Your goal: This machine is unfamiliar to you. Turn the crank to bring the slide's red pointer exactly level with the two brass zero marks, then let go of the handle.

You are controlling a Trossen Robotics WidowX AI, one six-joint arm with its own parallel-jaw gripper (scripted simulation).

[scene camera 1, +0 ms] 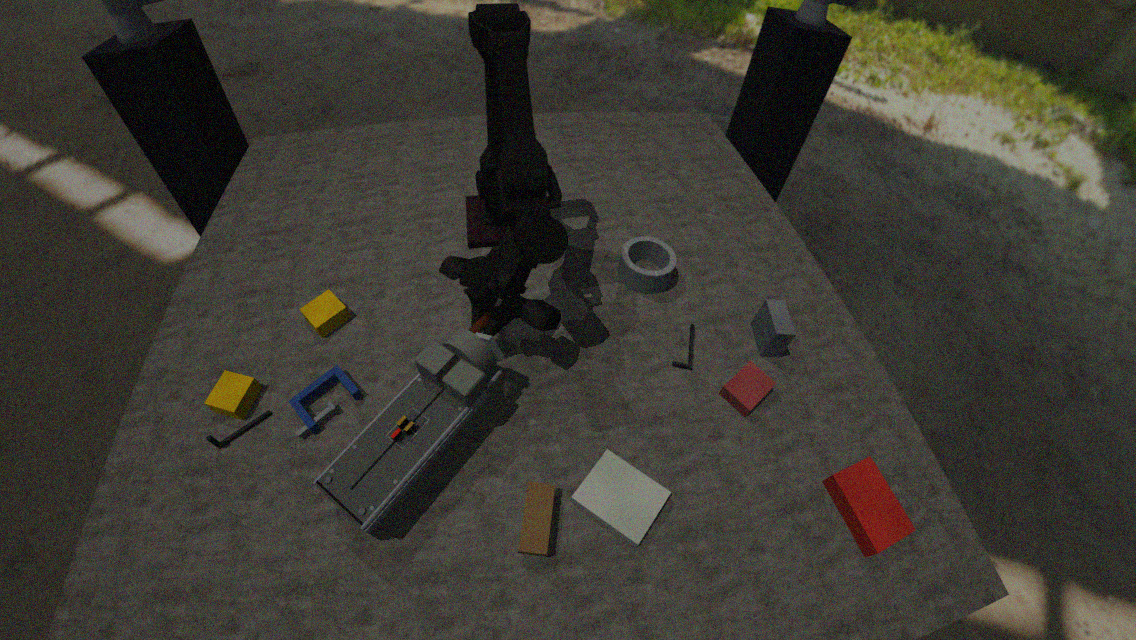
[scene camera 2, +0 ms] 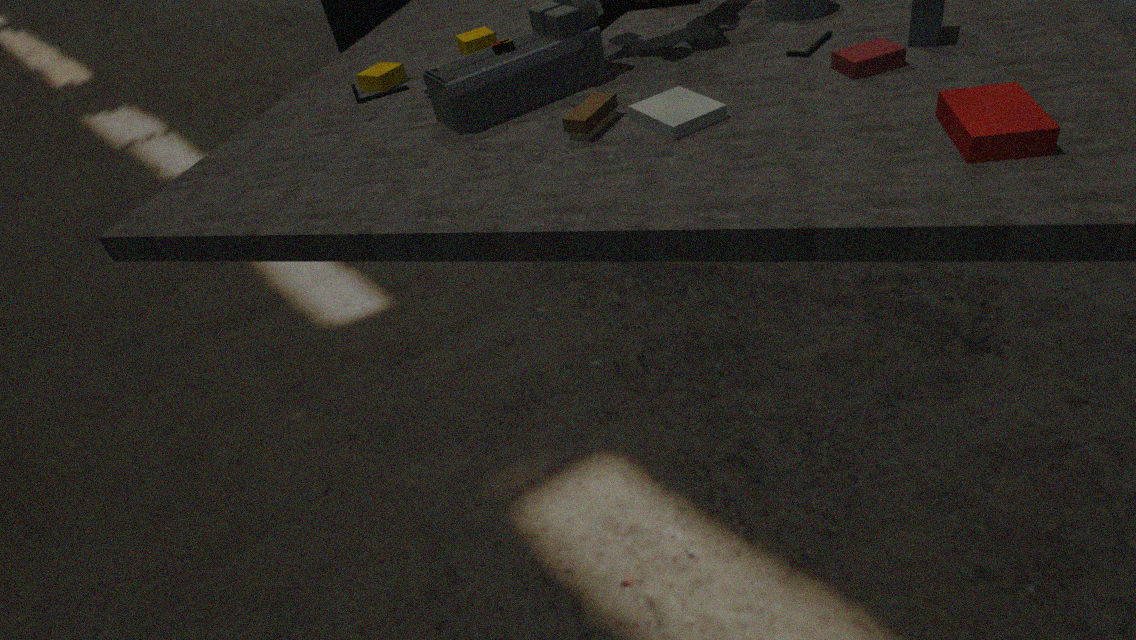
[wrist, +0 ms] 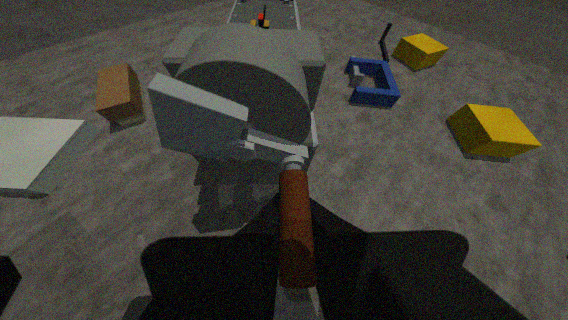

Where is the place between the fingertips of my gripper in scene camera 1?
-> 476, 343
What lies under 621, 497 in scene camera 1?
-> A white plate.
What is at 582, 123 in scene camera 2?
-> A brown block.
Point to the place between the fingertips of my gripper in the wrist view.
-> At 289, 198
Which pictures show the brown block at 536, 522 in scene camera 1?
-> Scene camera 1, scene camera 2 and the wrist view: all of them.
